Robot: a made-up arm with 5 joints.
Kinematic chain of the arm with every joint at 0, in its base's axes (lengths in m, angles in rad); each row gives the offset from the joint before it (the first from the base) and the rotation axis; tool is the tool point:
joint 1: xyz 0 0 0.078 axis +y
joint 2: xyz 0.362 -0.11 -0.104 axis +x
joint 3: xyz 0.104 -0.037 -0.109 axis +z
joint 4: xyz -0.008 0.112 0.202 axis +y
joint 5: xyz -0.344 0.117 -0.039 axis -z
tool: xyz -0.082 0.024 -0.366
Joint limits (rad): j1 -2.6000..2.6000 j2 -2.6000..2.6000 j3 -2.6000..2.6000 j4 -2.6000..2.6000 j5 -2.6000..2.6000
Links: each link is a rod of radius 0.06 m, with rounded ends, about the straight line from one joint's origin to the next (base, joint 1, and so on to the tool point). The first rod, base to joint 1, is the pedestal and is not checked.
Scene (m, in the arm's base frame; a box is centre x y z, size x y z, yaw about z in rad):
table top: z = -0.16
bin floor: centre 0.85 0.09 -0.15 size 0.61 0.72 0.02 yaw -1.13
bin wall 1: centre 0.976 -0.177 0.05 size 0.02 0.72 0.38 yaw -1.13
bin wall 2: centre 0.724 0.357 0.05 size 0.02 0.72 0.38 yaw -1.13
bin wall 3: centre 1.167 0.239 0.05 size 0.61 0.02 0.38 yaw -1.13
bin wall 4: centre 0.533 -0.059 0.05 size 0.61 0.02 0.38 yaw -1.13
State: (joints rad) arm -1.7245 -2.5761 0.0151 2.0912 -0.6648
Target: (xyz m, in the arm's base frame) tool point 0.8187 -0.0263 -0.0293
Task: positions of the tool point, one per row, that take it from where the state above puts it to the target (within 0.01 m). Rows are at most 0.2 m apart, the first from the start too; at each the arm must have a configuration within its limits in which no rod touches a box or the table.
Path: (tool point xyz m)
1: 0.7728 0.0736 0.3296
2: 0.8149 0.0273 0.1487
3: 0.8187 -0.0263 -0.0293

